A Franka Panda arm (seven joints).
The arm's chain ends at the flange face. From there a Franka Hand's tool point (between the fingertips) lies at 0.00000 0.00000 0.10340 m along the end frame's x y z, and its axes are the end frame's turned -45 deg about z.
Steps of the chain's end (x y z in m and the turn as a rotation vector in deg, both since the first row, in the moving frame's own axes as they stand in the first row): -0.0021 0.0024 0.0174 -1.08 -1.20 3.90; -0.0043 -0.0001 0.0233 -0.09 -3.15 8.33; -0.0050 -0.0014 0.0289 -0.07 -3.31 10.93; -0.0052 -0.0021 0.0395 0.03 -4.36 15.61; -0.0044 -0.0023 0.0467 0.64 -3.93 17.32; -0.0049 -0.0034 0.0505 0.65 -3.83 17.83; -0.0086 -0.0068 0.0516 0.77 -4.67 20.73; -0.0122 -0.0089 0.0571 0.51 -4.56 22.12; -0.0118 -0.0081 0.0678 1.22 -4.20 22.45
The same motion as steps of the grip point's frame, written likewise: -0.0061 0.0000 0.0174 0.08 -1.61 3.90; -0.0068 -0.0073 0.0231 2.16 -2.29 8.33; -0.0064 -0.0090 0.0287 2.29 -2.39 10.93; -0.0069 -0.0114 0.0392 3.10 -3.06 15.61; -0.0047 -0.0111 0.0465 3.23 -2.33 17.32; -0.0042 -0.0121 0.0503 3.17 -2.25 17.83; -0.0049 -0.0186 0.0513 3.85 -2.76 20.73; -0.0061 -0.0222 0.0568 3.59 -2.86 22.12; -0.0050 -0.0215 0.0675 3.83 -2.11 22.45
